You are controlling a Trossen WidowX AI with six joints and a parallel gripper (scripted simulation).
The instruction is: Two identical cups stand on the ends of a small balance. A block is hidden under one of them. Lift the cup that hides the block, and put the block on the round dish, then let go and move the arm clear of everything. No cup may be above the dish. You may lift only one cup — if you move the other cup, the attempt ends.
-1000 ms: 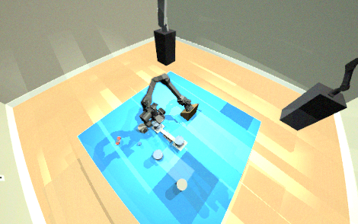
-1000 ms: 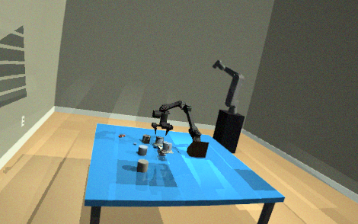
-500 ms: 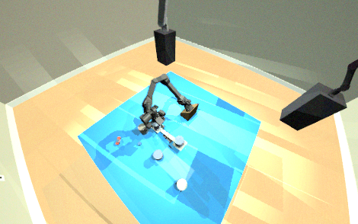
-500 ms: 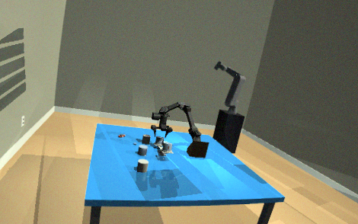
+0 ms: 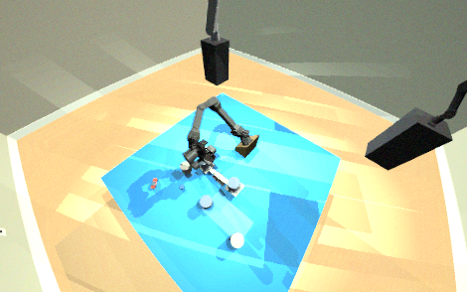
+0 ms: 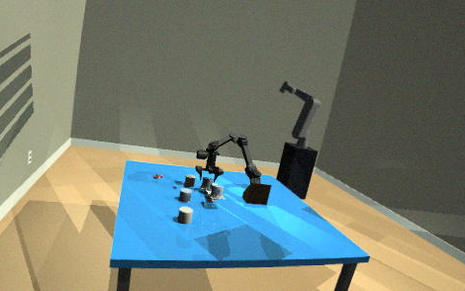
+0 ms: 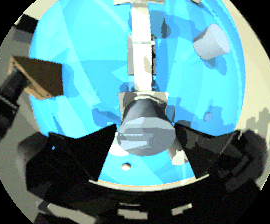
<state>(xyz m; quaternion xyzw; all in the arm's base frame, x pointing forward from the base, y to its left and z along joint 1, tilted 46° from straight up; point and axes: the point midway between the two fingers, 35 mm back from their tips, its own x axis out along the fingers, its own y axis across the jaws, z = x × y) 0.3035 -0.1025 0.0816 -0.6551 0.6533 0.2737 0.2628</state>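
The grey block is 2 cm below my gripper tip. Also, from my gripper tip: small red thing: 32 cm ahead, 16 cm to the right, 5 cm below; then round dish: 8 cm behind, 10 cm to the right, 6 cm below.
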